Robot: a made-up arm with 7 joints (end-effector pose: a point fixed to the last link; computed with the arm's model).
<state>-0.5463 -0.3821 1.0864 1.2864 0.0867 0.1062 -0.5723</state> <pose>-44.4 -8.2 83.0 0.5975 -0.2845 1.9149</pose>
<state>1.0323 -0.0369 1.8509 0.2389 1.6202 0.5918 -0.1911</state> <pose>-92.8 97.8 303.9 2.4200 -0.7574 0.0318</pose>
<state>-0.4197 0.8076 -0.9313 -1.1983 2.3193 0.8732 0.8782</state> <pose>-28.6 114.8 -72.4 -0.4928 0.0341 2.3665</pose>
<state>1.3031 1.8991 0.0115 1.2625 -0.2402 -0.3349 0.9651</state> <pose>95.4 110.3 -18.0 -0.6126 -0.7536 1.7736</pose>
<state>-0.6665 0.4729 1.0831 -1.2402 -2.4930 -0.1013 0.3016</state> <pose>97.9 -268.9 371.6 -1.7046 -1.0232 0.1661</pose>
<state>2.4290 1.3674 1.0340 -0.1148 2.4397 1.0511 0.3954</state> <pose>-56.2 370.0 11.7 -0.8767 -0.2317 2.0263</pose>
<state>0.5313 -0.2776 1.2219 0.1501 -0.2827 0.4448 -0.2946</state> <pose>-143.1 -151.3 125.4 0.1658 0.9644 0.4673</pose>
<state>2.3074 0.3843 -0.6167 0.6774 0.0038 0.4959 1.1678</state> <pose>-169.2 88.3 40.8 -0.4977 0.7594 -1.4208</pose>
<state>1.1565 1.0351 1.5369 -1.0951 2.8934 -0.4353 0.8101</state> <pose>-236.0 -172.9 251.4 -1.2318 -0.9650 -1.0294</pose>
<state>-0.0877 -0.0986 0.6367 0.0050 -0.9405 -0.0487 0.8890</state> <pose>-1.0 -295.5 106.6 0.0060 0.8071 -0.0823</pose>
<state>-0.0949 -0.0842 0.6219 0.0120 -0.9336 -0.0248 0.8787</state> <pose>4.4 -297.7 102.6 0.0026 0.8030 -0.0523</pose>
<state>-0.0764 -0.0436 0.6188 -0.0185 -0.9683 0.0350 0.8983</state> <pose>-4.6 -312.8 102.8 -0.0503 0.8222 -0.1291</pose>
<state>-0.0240 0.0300 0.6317 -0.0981 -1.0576 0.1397 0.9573</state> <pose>-37.2 -340.6 109.0 -0.1804 0.8680 -0.3662</pose>
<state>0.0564 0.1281 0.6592 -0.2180 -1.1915 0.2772 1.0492</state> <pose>-96.2 -365.9 123.3 -0.4049 0.9128 -0.7777</pose>
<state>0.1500 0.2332 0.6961 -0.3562 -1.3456 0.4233 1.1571</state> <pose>-168.8 -369.9 146.2 -0.6847 0.9049 -1.2946</pose>
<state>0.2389 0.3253 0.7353 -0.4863 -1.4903 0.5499 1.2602</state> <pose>-231.4 -349.7 173.6 -0.9017 0.8296 -1.7537</pose>
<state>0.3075 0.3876 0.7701 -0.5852 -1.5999 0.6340 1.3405</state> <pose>-269.8 -320.1 198.2 -1.0021 0.7359 -2.0534</pose>
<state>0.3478 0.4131 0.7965 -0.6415 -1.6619 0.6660 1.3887</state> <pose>-286.4 -297.9 215.0 -1.0238 0.6717 -2.1980</pose>
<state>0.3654 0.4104 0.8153 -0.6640 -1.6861 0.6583 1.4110</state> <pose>-291.0 -286.7 225.2 -1.0123 0.6423 -2.2416</pose>
